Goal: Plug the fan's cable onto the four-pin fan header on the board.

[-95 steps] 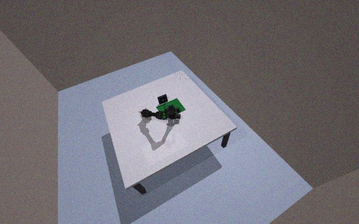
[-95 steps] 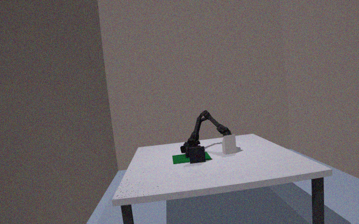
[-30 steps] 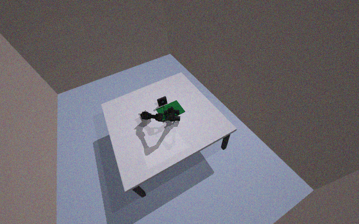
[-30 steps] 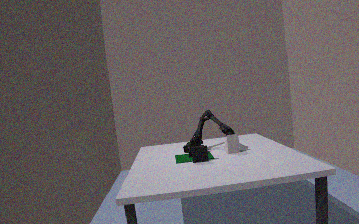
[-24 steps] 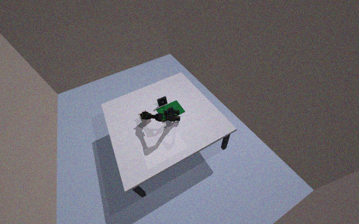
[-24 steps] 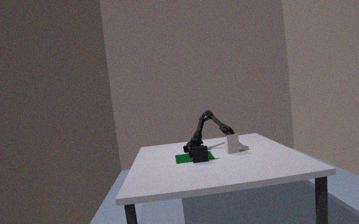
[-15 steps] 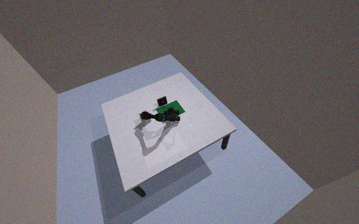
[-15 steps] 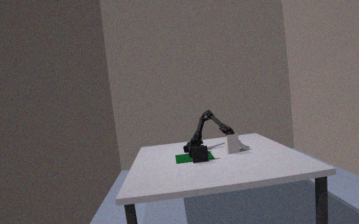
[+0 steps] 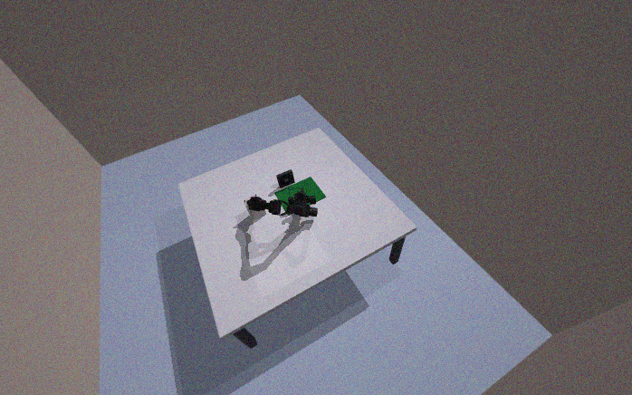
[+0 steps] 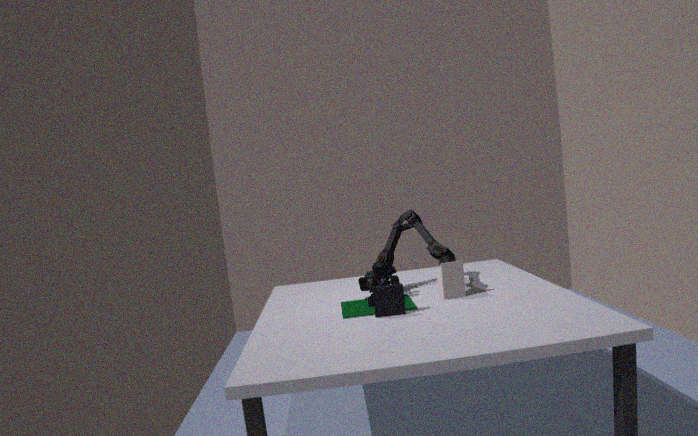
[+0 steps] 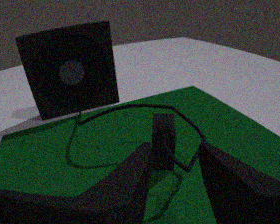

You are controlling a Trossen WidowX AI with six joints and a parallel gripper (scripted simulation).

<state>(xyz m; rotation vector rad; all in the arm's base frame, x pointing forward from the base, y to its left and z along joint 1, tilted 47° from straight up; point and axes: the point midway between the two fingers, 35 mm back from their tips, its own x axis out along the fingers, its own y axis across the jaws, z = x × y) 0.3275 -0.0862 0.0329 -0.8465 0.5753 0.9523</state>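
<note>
The dark plug lies 20 mm ahead of my gripper tip, 40 mm to the left of it and 30 mm below it. Round my gripper tip: black fan: 40 mm behind, 190 mm to the left, 10 mm above; then green board: 10 mm behind, 40 mm to the left, 70 mm below.
</note>
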